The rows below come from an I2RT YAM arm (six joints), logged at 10 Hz.
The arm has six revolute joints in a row. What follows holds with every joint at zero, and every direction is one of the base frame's.
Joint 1 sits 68 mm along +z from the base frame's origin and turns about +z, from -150 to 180 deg.
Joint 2 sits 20 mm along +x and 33.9 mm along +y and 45.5 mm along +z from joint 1 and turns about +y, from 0 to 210 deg.
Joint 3 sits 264 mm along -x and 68.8 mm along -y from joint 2 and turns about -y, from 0 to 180 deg.
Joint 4 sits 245 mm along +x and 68.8 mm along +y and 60 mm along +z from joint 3 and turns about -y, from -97 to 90 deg.
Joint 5 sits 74 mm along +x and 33.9 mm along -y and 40.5 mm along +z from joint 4 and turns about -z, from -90 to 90 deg.
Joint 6 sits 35.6 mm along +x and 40.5 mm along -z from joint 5 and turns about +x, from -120 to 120 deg.
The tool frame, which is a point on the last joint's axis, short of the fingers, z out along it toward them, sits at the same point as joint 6; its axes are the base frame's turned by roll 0, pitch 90 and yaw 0 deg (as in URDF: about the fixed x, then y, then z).
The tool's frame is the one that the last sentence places.
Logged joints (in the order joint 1, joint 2, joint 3, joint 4, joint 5, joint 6), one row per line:
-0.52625, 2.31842, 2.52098, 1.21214, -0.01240, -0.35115
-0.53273, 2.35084, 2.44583, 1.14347, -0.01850, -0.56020
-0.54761, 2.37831, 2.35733, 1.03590, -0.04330, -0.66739
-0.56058, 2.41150, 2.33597, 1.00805, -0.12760, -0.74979
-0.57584, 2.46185, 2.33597, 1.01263, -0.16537, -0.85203
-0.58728, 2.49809, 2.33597, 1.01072, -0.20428, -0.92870
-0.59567, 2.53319, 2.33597, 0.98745, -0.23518, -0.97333
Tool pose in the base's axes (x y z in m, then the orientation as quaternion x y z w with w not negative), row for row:
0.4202, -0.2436, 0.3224, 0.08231, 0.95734, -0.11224, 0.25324
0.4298, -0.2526, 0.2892, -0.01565, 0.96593, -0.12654, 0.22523
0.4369, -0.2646, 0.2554, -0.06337, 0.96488, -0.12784, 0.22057
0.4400, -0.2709, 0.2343, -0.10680, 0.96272, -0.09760, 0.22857
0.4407, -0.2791, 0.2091, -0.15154, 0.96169, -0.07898, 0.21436
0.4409, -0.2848, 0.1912, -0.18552, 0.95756, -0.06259, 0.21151
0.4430, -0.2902, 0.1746, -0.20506, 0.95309, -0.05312, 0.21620
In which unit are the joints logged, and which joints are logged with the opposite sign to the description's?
The joints are logged in radians. Opposite sign: joint 4.
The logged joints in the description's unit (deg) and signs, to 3 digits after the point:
-30.152, 132.836, 144.442, -69.451, -0.710, -20.119
-30.523, 134.693, 140.136, -65.516, -1.060, -32.097
-31.376, 136.267, 135.065, -59.353, -2.481, -38.239
-32.119, 138.169, 133.841, -57.757, -7.311, -42.960
-32.993, 141.054, 133.841, -58.019, -9.475, -48.818
-33.649, 143.130, 133.841, -57.910, -11.704, -53.211
-34.129, 145.141, 133.841, -56.577, -13.475, -55.768

